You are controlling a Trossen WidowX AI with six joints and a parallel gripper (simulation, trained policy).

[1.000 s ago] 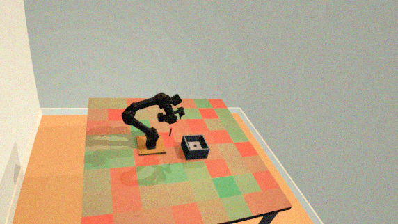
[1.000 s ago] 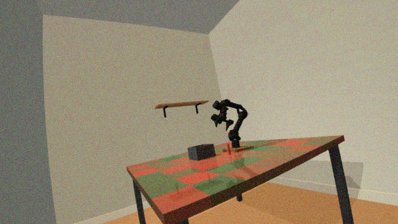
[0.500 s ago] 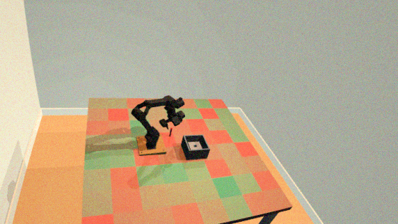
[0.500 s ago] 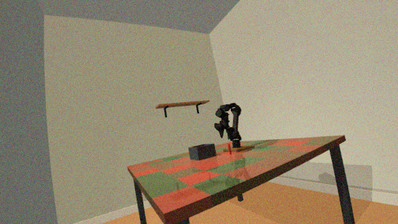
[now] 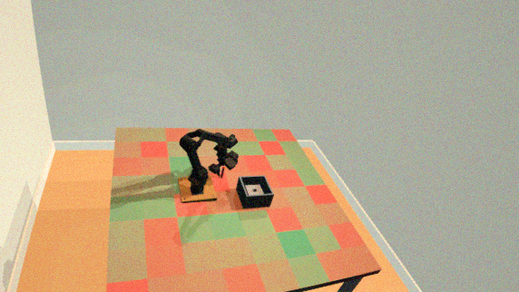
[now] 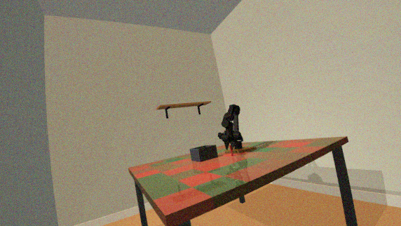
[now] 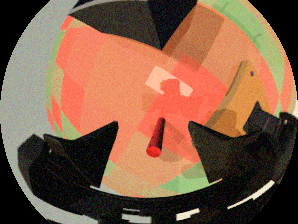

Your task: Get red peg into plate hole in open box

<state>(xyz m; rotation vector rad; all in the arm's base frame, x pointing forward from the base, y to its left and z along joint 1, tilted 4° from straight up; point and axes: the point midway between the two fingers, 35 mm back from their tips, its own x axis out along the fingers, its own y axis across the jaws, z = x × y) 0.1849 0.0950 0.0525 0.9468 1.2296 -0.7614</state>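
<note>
My gripper tip is 10 mm to the right of the red peg, 10 mm past it and 10 mm above it. From my gripper tip the other things lie so: dark box: 180 mm to the right, 120 mm ahead, 20 mm below; grey plate: 180 mm to the right, 120 mm ahead.
</note>
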